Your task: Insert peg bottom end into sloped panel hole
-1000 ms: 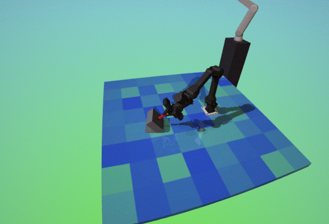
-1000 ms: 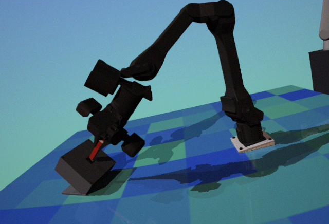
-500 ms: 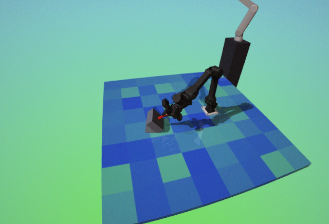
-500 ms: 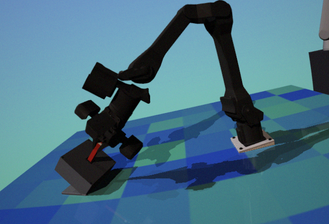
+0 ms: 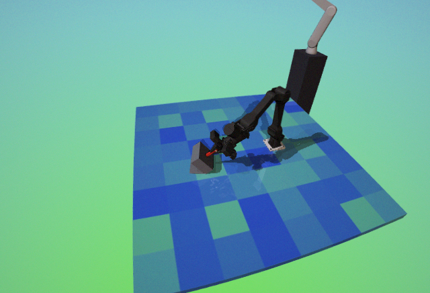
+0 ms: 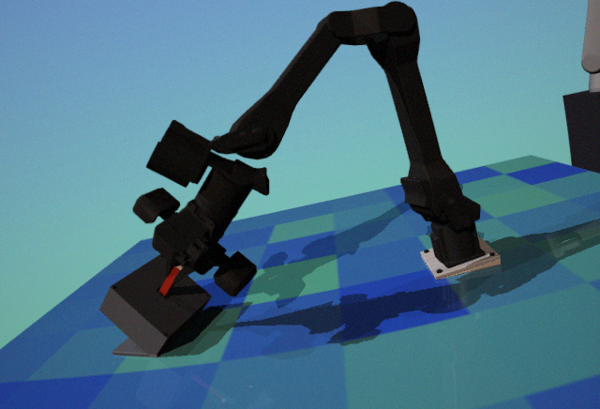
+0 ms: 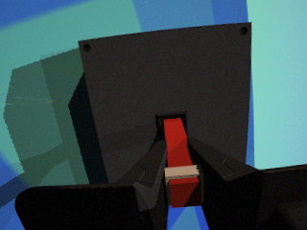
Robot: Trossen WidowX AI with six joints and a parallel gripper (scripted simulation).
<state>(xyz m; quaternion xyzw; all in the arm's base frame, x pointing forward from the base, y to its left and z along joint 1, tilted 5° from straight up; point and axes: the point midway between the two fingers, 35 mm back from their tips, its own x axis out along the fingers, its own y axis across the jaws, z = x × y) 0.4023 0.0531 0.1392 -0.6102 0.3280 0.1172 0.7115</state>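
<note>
My gripper tip is now 4 cm short of the dark sloped panel, 4 cm above it and 1 cm to the left of it. Also, from my gripper tip: square-sided peg: 1 cm behind, 1 cm above.
</note>
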